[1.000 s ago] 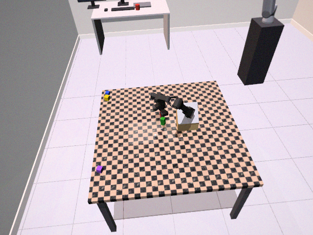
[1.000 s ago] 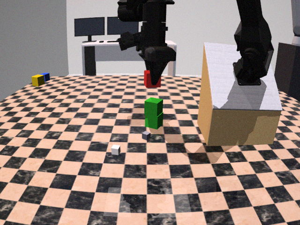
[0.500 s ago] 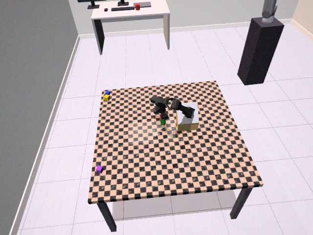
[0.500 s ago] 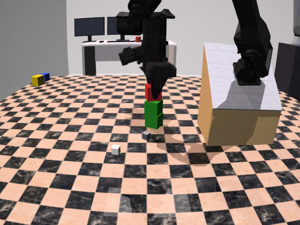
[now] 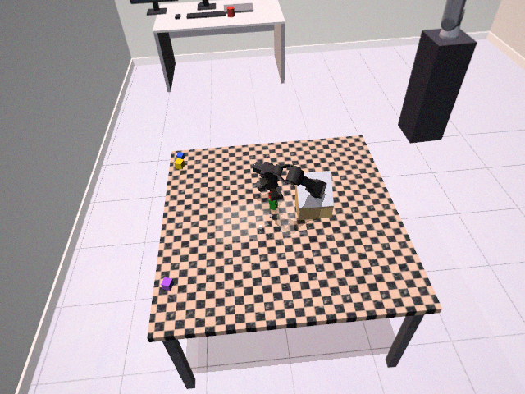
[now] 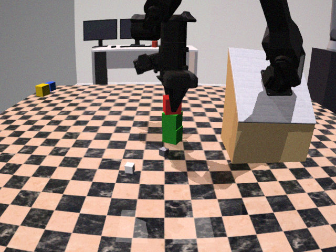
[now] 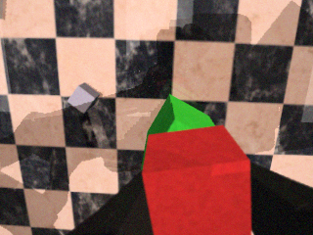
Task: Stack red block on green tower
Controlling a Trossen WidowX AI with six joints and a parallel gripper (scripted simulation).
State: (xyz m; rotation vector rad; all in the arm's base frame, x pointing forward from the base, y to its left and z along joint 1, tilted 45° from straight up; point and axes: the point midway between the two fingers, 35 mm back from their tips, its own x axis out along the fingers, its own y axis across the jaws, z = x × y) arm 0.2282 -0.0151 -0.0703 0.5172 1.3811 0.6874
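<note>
My gripper tip is 10 mm below the red block. Also, from my gripper tip: purple block 570 mm ahead, 430 mm to the left, 60 mm below; white cube 140 mm to the left, 90 mm ahead, 70 mm below; grey cube 70 mm to the left, 70 mm below, 20 mm ahead.
</note>
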